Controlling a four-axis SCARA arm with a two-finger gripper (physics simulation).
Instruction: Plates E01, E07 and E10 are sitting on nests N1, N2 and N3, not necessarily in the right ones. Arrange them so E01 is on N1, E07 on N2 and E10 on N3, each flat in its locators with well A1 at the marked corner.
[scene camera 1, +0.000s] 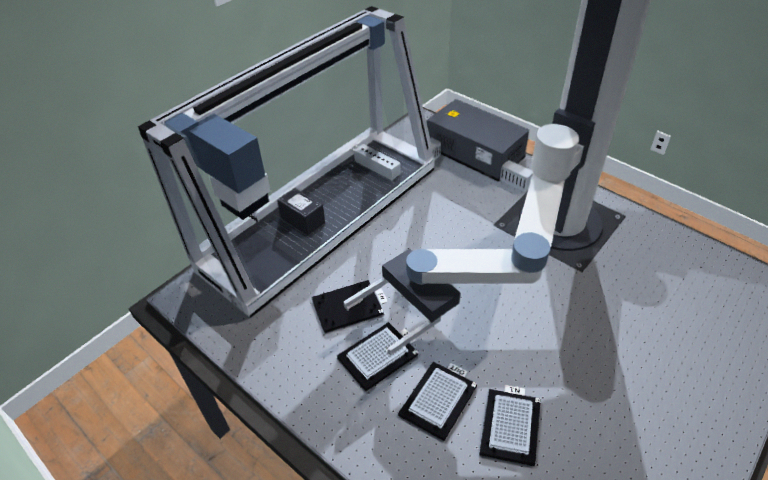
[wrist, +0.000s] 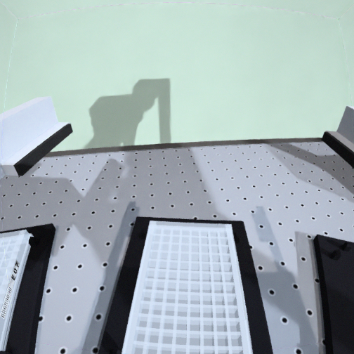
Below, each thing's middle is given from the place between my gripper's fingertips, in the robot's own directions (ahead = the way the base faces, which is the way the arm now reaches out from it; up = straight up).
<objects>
I see the nest N2 (scene camera 1: 366, 384) 3 cm behind my hand and 14 cm below it. Round my hand: dark grey box (scene camera 1: 473, 127): 87 cm behind, 28 cm to the right, 9 cm below; nest N3 (scene camera 1: 332, 307): 9 cm behind, 16 cm to the right, 14 cm below.
</objects>
